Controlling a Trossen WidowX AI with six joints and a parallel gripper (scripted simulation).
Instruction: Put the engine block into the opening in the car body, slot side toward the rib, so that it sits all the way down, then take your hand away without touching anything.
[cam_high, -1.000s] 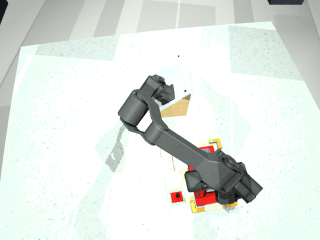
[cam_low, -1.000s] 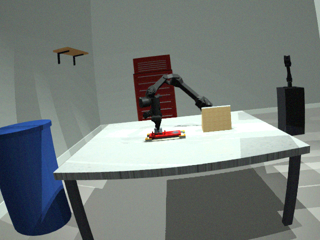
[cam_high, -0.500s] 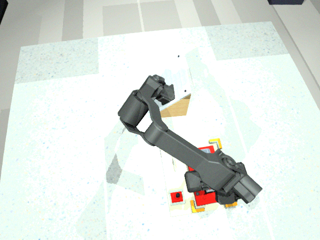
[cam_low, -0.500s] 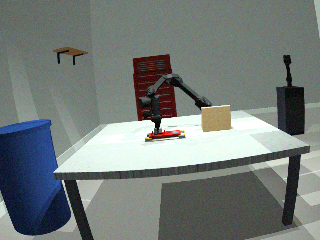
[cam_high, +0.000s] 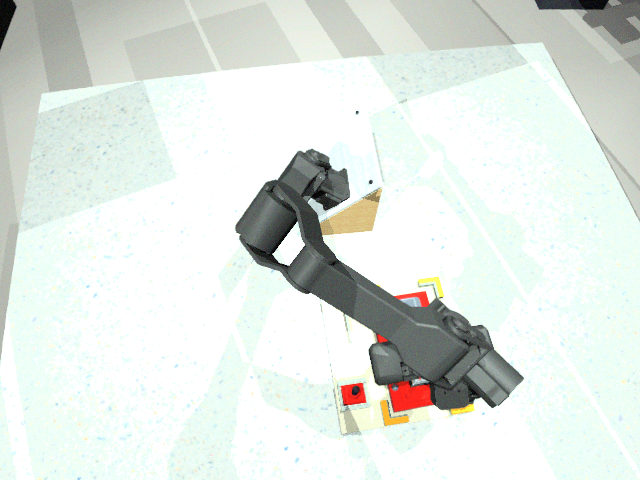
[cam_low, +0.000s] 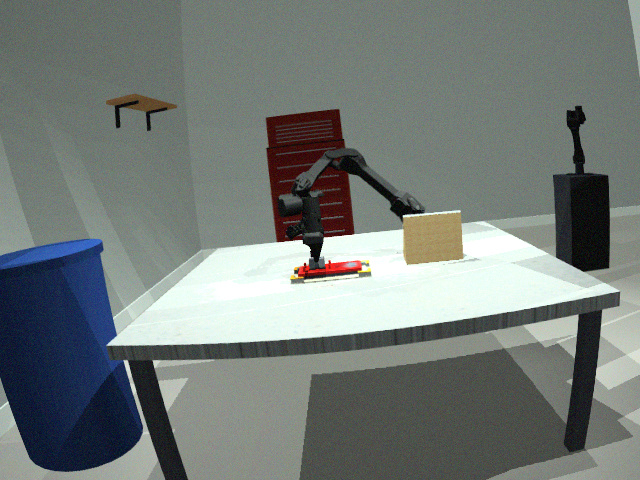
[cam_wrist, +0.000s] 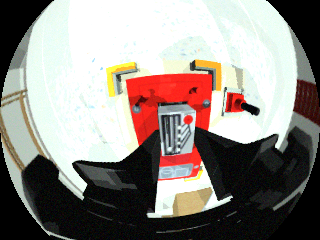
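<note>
My gripper tip is 10 mm above the grey engine block.
</note>
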